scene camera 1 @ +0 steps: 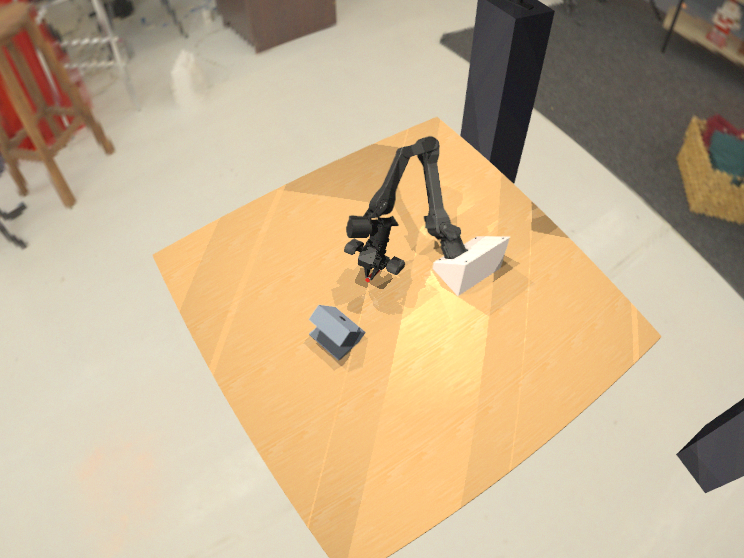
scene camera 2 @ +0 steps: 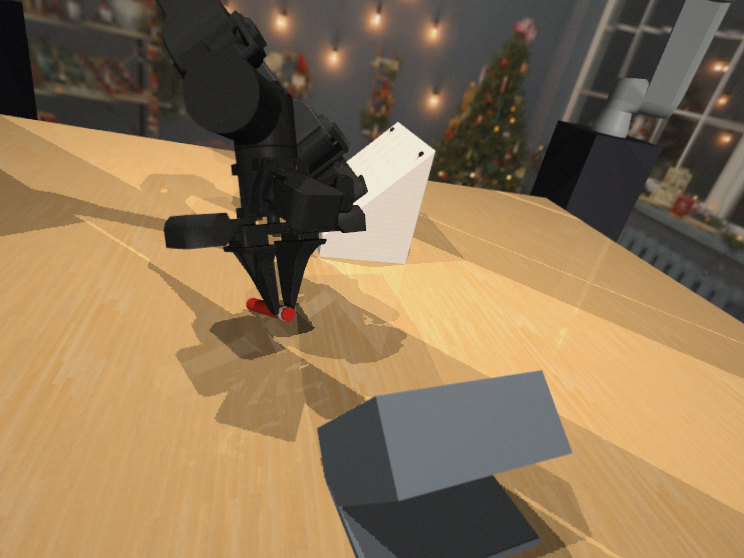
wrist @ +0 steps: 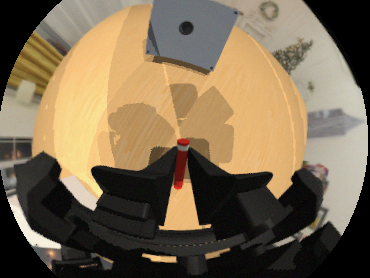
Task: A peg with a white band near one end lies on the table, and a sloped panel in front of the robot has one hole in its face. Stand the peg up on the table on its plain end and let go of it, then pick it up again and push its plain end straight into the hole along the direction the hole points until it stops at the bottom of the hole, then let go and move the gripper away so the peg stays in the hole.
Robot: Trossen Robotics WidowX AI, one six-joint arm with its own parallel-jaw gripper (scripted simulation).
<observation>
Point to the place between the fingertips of the gripper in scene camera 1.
369,278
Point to a sloped panel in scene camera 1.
At 344,333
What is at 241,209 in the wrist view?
The gripper.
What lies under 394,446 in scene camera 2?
A sloped panel.
</observation>
